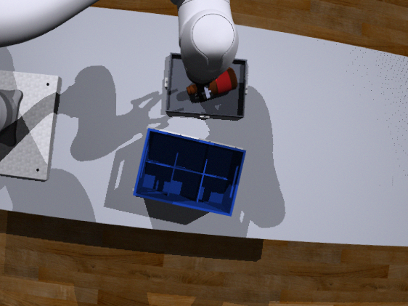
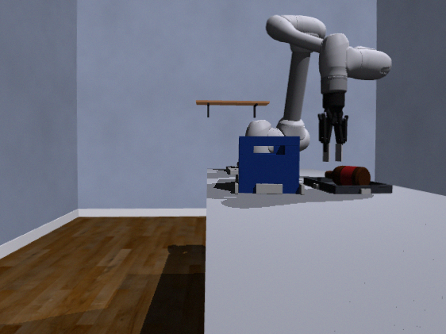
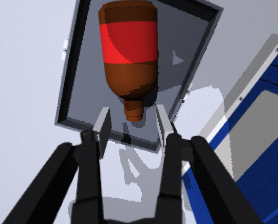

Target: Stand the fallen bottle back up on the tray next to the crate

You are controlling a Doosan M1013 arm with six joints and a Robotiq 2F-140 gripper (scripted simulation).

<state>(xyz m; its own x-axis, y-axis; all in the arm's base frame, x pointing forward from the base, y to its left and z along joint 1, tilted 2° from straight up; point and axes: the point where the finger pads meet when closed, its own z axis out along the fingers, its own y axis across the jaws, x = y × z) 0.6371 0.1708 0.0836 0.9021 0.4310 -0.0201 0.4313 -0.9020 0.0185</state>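
My gripper is now 40 mm short of the bottle, 20 mm to the right of it and 80 mm above it. Round my hand: blue crate 10 mm ahead, 250 mm to the right, 40 mm below; dark tray 40 mm ahead, 20 mm to the left, 110 mm below.
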